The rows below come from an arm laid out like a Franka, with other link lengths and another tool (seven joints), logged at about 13 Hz.
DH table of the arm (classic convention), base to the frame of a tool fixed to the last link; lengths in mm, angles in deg. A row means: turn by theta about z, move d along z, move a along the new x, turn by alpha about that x. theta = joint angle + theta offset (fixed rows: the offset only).
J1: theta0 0  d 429.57  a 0  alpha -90
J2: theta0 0  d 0  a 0  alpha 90
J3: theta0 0  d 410.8  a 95.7  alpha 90
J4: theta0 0  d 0  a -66.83  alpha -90
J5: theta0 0  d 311.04  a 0  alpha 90
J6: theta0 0  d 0  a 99.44  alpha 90
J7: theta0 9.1  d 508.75  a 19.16  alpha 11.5
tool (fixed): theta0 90  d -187.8  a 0  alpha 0
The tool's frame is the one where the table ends.
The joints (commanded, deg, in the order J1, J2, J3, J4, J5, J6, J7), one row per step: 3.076 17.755 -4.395 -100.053 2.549 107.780 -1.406; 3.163 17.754 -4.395 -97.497 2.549 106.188 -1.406; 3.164 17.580 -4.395 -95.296 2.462 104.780 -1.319; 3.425 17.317 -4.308 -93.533 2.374 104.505 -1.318; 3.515 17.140 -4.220 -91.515 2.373 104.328 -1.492; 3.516 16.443 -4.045 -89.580 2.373 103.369 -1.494; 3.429 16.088 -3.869 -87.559 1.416 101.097 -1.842
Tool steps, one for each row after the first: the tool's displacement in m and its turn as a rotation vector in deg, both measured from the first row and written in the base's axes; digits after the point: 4 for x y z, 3 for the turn. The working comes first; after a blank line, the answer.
Tool pose at each row, in the base's axes (x y z in m, rotation vector in deg; the steps are taken from these numbers as rounded here): 0.5765 -0.0401 0.3660 -112.357 136.109 22.835; 0.5859 -0.0388 0.3807 -112.306 135.370 21.822; 0.5932 -0.0388 0.3953 -112.099 134.816 20.717; 0.6040 -0.0355 0.4096 -112.145 133.420 18.830; 0.6165 -0.0334 0.4251 -112.010 131.814 16.781; 0.6232 -0.0313 0.4449 -111.728 130.526 15.175; 0.6226 -0.0348 0.4600 -112.971 130.252 14.262

0.0094 0.0013 0.0147 0.013 -0.965 0.173; 0.0167 0.0013 0.0293 -0.059 -1.928 0.198; 0.0275 0.0046 0.0436 -0.114 -3.675 0.619; 0.0400 0.0067 0.0591 -0.077 -5.694 1.011; 0.0467 0.0088 0.0789 0.017 -7.364 1.233; 0.0461 0.0053 0.0940 -0.753 -7.450 2.027
